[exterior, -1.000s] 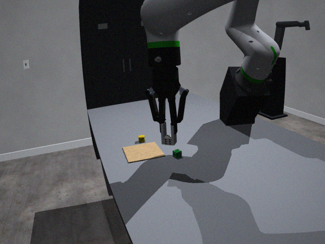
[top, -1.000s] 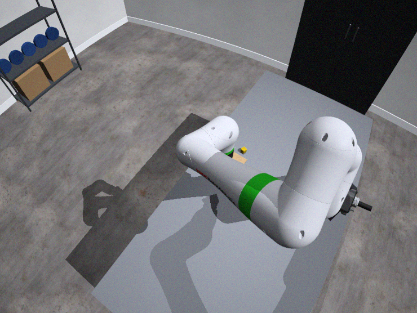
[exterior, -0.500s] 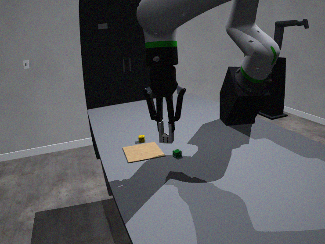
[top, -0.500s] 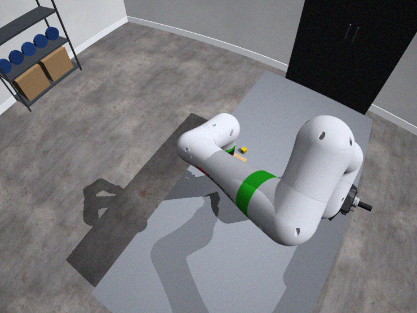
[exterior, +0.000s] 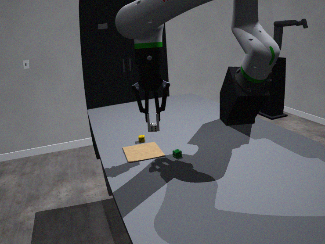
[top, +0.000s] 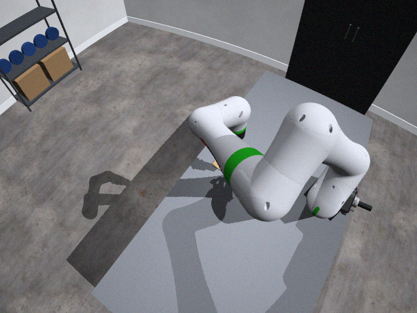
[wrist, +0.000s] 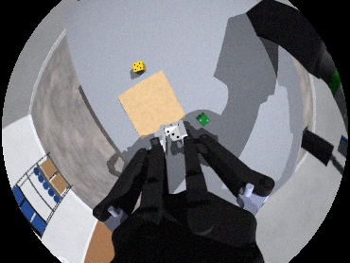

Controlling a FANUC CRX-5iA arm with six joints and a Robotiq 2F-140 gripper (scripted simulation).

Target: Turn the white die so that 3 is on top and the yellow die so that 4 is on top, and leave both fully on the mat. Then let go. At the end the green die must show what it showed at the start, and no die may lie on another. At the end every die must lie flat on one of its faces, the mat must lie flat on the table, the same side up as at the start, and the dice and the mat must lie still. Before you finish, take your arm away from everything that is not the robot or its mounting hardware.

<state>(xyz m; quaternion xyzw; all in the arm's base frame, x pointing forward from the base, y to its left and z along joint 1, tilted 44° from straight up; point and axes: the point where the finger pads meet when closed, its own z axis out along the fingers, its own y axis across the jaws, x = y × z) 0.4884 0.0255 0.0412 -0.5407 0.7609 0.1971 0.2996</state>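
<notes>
The tan mat is 40 mm ahead of my hand, 60 mm to the right of it and 140 mm below it. Also, from my hand: white die: 20 mm below; green die: 70 mm behind, 40 mm to the left, 120 mm below; yellow die: 10 mm ahead, 160 mm to the right, 120 mm below.
</notes>
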